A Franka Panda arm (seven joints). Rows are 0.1 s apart.
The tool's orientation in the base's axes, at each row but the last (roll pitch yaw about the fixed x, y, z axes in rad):
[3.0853, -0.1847, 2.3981]
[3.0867, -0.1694, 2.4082]
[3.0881, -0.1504, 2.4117]
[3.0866, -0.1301, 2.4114]
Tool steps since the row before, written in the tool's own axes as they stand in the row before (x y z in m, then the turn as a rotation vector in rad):
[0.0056, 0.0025, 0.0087, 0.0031, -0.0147, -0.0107]
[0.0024, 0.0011, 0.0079, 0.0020, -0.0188, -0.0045]
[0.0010, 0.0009, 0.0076, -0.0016, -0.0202, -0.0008]
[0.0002, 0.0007, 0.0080, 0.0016, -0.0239, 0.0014]
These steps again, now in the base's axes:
[-0.0032, 0.0070, -0.0074, -0.0113, -0.0104, 0.0103]
[-0.0017, 0.0036, -0.0073, -0.0138, -0.0132, 0.0037]
[-0.0007, 0.0024, -0.0073, -0.0123, -0.0161, -0.0005]
[-0.0002, 0.0017, -0.0079, -0.0173, -0.0164, -0.0025]

